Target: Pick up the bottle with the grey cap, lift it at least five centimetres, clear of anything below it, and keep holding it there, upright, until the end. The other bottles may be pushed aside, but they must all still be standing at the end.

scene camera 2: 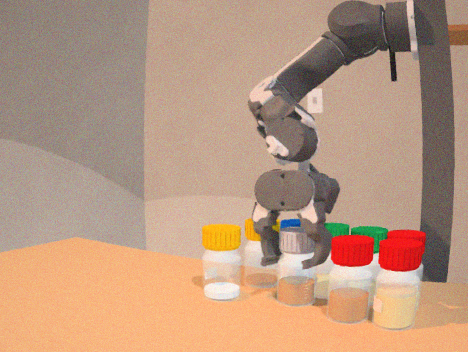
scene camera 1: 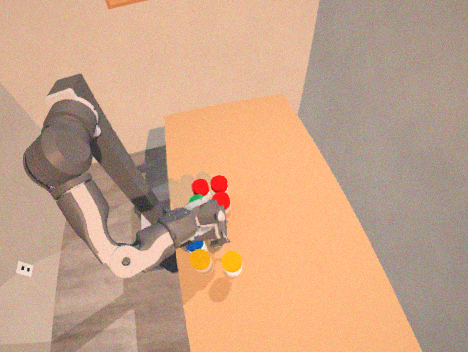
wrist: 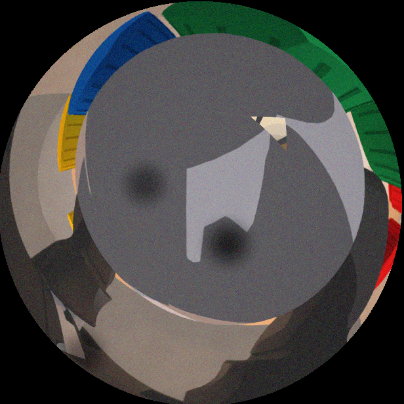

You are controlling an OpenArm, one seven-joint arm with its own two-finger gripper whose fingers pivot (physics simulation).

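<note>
The bottle with the grey cap (scene camera 2: 296,291) (wrist: 165,110) stands upright on the table, with brown contents in its lower part; its cap fills the middle of the wrist view. My gripper (scene camera 2: 291,263) (scene camera 1: 224,226) is over it from above, with one finger on each side of the cap and neck, shut on this bottle. The base of the bottle rests on the table top. In scene camera 1 the gripper hides most of this bottle. In the wrist view the fingertips are hidden behind the cap.
Yellow-capped bottles (scene camera 1: 232,262) (scene camera 2: 221,267) stand at one side, a blue-capped bottle (scene camera 1: 195,245) (wrist: 117,62) behind. Green-capped bottles (scene camera 2: 369,239) (wrist: 300,55) and red-capped bottles (scene camera 1: 219,183) (scene camera 2: 350,300) stand close on the other side. The table (scene camera 1: 280,210) (scene camera 2: 100,295) extends beyond them.
</note>
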